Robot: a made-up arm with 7 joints.
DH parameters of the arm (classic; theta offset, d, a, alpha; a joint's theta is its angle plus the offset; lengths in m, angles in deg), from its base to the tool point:
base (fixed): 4.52 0 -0.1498 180
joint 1: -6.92 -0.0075 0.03 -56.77
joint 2: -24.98 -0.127 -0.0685 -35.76
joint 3: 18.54 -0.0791 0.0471 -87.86
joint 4: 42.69 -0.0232 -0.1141 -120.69
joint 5: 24 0.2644 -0.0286 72.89
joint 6: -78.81 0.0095 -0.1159 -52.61
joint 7: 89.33 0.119 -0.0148 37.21
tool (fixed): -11.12 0.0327 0 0
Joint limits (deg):
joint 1: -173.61..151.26
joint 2: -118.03..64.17
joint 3: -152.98..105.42
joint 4: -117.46..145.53
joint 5: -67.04..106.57
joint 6: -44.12..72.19
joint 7: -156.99..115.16
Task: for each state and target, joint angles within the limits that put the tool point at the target. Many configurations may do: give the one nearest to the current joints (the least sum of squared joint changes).
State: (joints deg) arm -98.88 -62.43 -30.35 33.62 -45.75 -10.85 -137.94
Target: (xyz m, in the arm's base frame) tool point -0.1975 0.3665 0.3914
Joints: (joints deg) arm -94.52 -104.63 -54.45 45.38 -51.08 4.43 -135.80
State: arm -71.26 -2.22 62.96 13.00 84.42 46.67 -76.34
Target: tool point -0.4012 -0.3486 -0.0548
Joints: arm -63.82 -35.49 46.28 25.34 80.68 66.05 -75.05
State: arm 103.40 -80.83 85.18 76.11 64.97 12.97 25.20
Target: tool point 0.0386 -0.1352 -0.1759
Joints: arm 102.11 -66.04 104.67 87.04 59.49 -16.12 27.53
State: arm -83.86 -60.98 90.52 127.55 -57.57 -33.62 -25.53
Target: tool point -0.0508 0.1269 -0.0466
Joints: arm -77.51 -47.79 81.65 110.05 -48.74 -44.12 -20.37
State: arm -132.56 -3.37 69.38 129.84 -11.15 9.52 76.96
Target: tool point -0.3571 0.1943 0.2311
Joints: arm -149.08 3.30 82.42 145.53 -11.42 12.10 76.52
